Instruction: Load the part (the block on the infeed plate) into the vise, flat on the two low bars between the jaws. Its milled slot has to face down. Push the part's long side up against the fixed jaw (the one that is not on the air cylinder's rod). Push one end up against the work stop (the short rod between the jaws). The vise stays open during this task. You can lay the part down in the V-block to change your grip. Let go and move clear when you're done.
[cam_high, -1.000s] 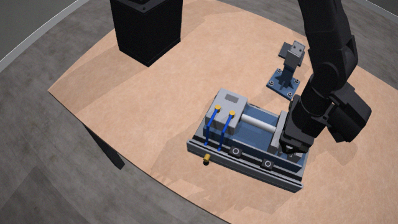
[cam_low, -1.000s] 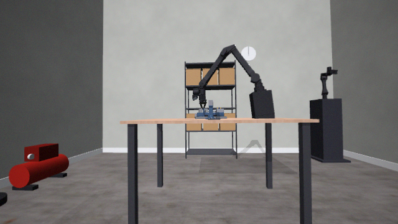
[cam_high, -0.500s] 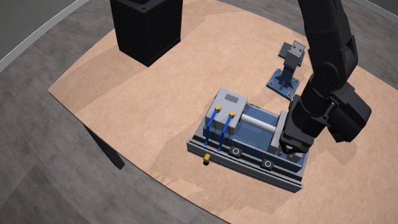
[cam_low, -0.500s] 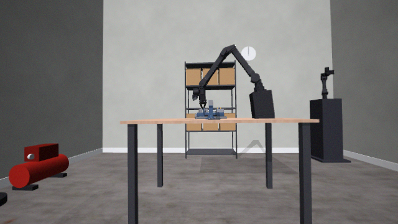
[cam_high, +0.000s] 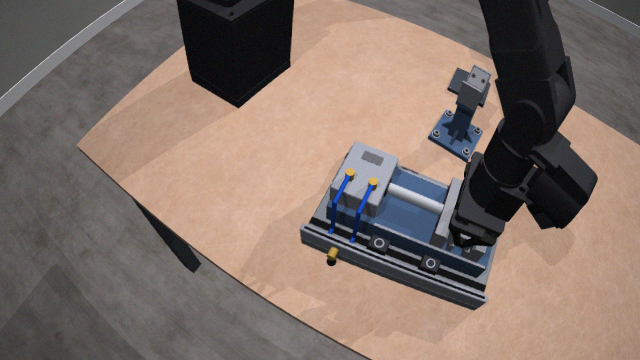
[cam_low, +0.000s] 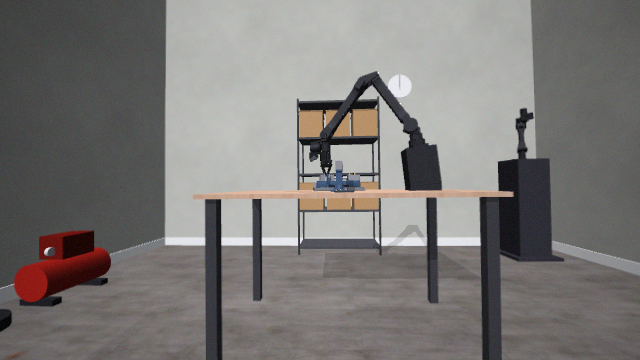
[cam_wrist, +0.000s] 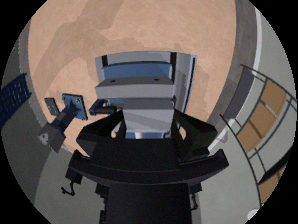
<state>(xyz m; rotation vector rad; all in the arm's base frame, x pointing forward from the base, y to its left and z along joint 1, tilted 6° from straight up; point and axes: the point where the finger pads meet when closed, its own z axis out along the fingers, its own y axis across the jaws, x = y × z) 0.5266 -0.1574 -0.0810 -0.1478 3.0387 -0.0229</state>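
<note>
Now: hand 1 cm above the grey part. The rest, counted from my hand: moving jaw: 3 cm behind, 2 cm to the left, 2 cm below; then fixed jaw: 3 cm ahead, 2 cm to the left, 2 cm below; then work stop: 7 cm to the left, 1 cm below.
</note>
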